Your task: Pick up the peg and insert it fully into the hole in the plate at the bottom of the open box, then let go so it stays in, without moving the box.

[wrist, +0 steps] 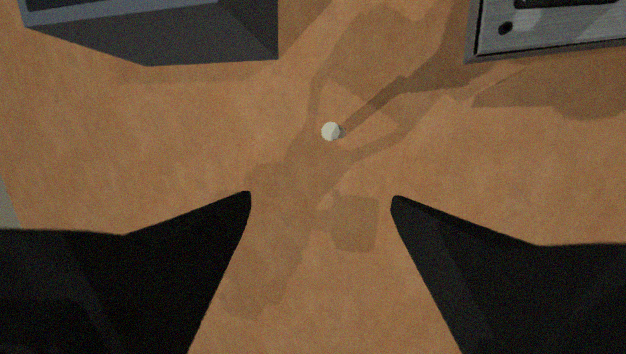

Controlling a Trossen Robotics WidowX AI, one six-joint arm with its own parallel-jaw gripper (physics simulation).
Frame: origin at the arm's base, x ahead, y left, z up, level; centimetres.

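Seen in the pictures: gripper, fingertip midpoint: (321,200).
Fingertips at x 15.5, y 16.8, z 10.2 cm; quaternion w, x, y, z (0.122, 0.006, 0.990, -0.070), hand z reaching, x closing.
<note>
Offsets run from my fingertips to a thing's middle. "pt": to the spot under its first point. Level surfaces: height alone.
The peg {dz -8.4, dx +0.4, dy -3.9 cm} (331,131) is a thin, pale, off-white rod. It stands upright on the table and shows almost end-on, a little above the middle of the wrist view. My gripper (321,200) is open, with nothing between its two black fingers. The peg shows beyond the fingertips, roughly in line with the gap between them. Part of the blue-grey open box {pt dz -6.6, dx +11.9, dy -11.6 cm} (210,37) shows at the upper left, mainly its dark outer wall and a piece of its rim. The plate and its hole do not show in this view.
A metal panel (565,32) with a dark screw hole and a black part lies at the upper right. The brown table {dz -12.4 cm} (125,150) carries shadows of the arm and of the peg. The table's edge shows at the far left.
</note>
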